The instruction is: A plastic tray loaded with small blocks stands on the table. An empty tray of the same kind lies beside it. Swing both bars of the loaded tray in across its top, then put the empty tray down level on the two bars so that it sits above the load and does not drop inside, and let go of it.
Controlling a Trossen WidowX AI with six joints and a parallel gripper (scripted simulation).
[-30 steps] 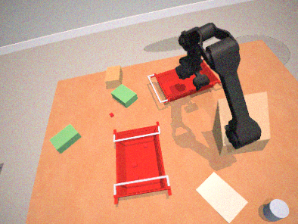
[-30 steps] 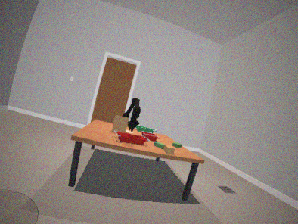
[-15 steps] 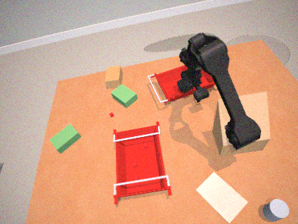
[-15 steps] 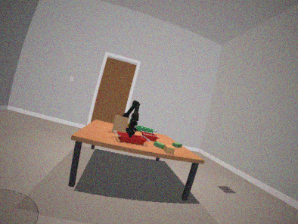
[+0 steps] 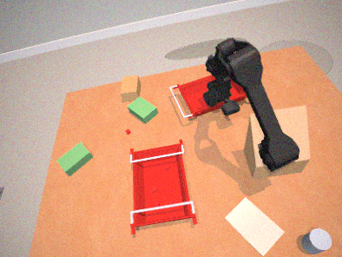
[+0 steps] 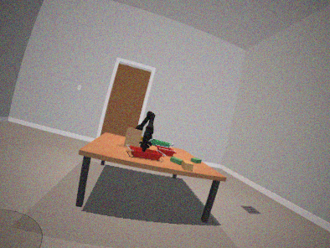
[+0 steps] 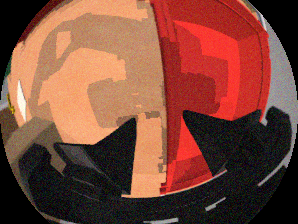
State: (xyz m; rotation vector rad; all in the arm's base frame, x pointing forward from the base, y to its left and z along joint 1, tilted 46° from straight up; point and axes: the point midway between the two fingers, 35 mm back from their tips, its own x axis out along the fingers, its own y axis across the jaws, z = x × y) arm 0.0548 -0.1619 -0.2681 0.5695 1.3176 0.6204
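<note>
Right now the red tray is 90 mm to the right of my gripper tip, 30 mm above it and 10 mm ahead of it. Round my gripper tip: tan block 370 mm ahead, 280 mm to the right, 20 mm above; tiny red cube 420 mm ahead, 20 mm to the right; white sheet 470 mm to the left, 70 mm ahead, 10 mm below.
</note>
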